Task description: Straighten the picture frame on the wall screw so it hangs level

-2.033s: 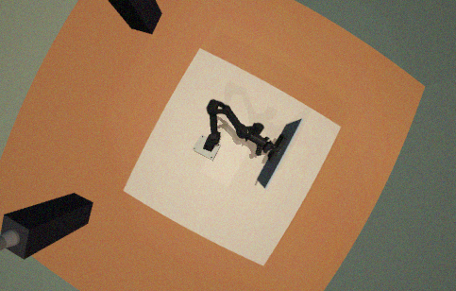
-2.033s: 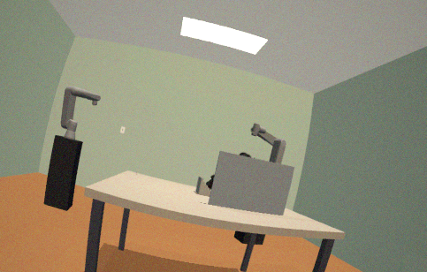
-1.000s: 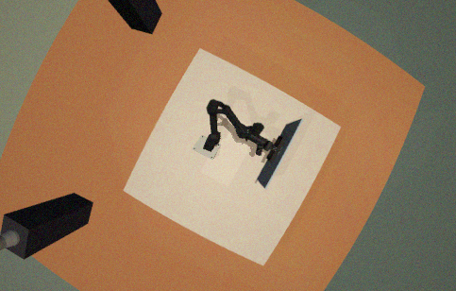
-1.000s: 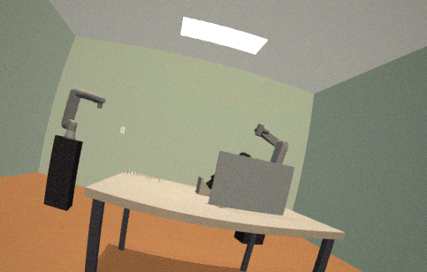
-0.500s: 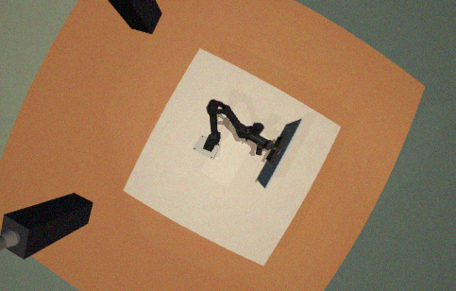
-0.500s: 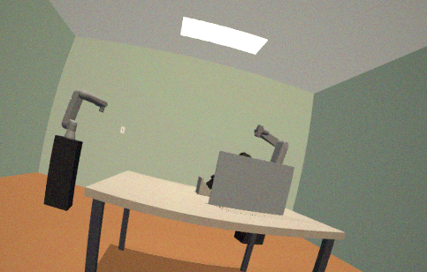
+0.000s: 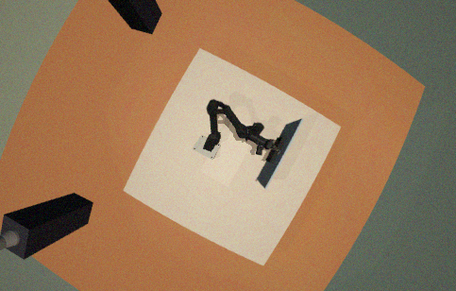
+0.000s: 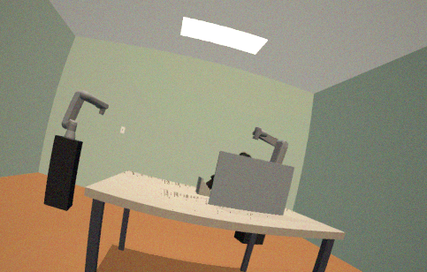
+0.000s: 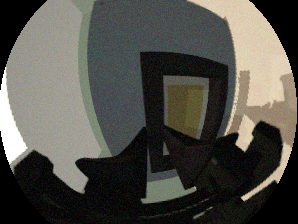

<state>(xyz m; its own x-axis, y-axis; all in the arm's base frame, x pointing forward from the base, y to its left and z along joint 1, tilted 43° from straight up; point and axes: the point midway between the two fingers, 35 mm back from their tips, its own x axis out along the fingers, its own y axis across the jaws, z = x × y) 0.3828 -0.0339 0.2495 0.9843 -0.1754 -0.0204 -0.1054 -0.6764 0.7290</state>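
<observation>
My gripper tip is now 5 cm above the picture frame. Also, from my gripper tip: blue-grey wall panel (2 cm ahead, 1 cm to the right, 7 cm below).
</observation>
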